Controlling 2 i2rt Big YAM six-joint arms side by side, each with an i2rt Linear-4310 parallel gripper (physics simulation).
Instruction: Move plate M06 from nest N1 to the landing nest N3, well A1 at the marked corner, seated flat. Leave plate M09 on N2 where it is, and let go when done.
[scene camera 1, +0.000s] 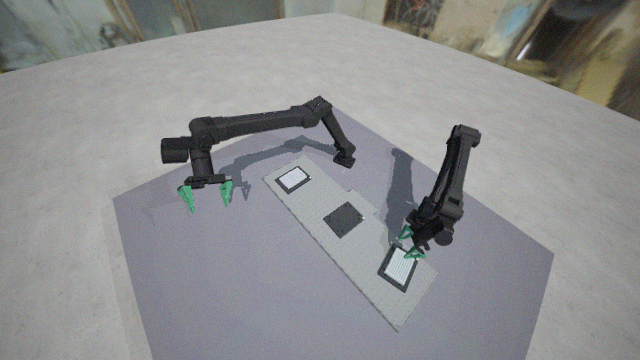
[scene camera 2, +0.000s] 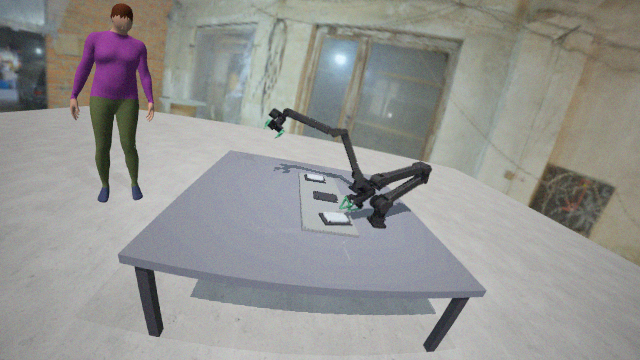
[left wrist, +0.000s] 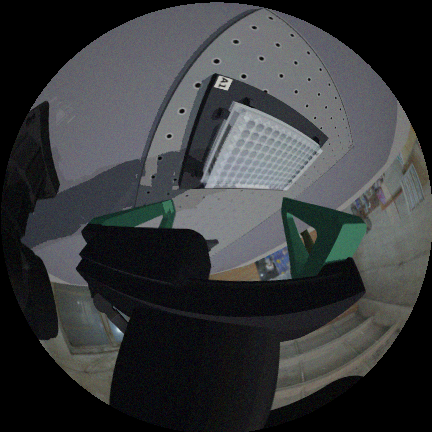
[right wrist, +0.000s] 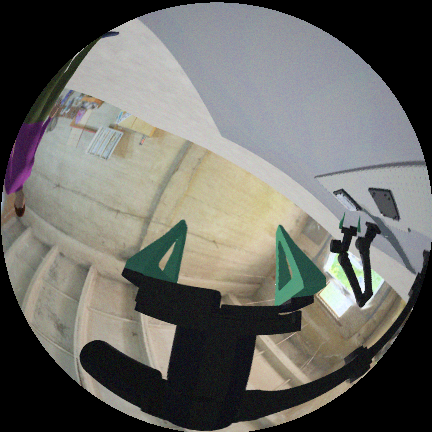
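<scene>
A white well plate (scene camera 1: 399, 266) (scene camera 2: 336, 218) (left wrist: 265, 155) (right wrist: 346, 200) sits in a dark nest at the near end of the board, with an A1 label on the nest corner. A second white plate (scene camera 1: 293, 178) (scene camera 2: 315, 178) sits in the far-end nest. Plate names cannot be read. The middle nest (scene camera 1: 342, 220) (scene camera 2: 325, 197) (right wrist: 385, 204) is empty. My left gripper (scene camera 1: 404, 248) (scene camera 2: 346, 205) (left wrist: 226, 204) is open and empty, above and beside the near plate. My right gripper (scene camera 1: 209, 208) (scene camera 2: 272, 130) (right wrist: 230, 225) is open and empty, raised away from the plates.
The grey perforated board (scene camera 1: 312, 205) (left wrist: 300, 75) carries the three nests on the table (scene camera 2: 225, 240). Both arm bases stand on the table beside the board. A person (scene camera 2: 115, 65) (right wrist: 32, 150) in a purple top stands beyond the table.
</scene>
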